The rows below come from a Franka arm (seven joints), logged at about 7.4 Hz.
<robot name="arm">
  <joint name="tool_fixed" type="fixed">
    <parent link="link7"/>
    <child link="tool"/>
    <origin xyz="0 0 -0.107" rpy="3.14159 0 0"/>
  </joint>
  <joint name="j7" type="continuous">
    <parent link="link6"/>
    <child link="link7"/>
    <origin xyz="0.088 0 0" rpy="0 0 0"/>
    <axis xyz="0 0 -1"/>
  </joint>
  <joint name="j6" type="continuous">
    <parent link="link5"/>
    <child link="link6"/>
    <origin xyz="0 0 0" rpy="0 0 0"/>
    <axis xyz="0 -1 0"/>
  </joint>
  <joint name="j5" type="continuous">
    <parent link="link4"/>
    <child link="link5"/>
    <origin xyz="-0.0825 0 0.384" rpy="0 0 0"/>
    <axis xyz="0 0 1"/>
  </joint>
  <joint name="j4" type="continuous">
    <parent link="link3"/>
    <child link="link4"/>
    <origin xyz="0.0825 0 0" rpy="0 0 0"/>
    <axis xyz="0 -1 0"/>
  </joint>
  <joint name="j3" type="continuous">
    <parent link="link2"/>
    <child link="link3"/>
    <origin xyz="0 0 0.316" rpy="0 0 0"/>
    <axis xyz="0 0 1"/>
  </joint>
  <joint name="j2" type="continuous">
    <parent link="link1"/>
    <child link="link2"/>
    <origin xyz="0 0 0" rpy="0 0 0"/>
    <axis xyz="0 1 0"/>
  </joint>
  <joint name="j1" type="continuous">
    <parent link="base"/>
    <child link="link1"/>
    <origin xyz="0 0 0.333" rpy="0 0 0"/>
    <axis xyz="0 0 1"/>
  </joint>
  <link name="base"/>
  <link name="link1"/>
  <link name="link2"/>
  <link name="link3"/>
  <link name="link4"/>
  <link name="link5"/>
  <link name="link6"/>
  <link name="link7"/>
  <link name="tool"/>
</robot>
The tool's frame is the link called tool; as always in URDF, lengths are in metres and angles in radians. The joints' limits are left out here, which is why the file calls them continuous.
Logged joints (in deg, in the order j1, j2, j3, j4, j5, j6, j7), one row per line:
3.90, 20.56, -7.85, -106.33, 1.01, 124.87, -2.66
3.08, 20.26, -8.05, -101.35, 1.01, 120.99, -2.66
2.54, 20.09, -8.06, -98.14, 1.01, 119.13, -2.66
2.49, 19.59, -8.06, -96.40, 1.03, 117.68, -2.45
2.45, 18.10, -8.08, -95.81, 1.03, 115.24, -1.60
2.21, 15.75, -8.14, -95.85, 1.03, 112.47, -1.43
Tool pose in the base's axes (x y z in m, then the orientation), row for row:
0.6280, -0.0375, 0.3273, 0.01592, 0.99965, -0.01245, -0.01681
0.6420, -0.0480, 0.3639, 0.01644, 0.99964, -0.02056, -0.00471
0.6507, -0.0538, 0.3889, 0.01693, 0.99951, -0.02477, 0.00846
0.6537, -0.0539, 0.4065, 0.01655, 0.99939, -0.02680, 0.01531
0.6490, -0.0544, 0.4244, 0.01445, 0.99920, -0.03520, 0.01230
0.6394, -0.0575, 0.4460, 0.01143, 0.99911, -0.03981, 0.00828
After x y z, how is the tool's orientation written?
As a quaternion, w x y z.
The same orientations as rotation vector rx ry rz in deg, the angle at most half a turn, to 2 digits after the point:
178.14, -2.22, -3.00
178.08, -3.66, -0.84
178.00, -4.41, 1.51
178.02, -4.77, 2.73
178.22, -6.28, 2.19
178.54, -7.11, 1.48

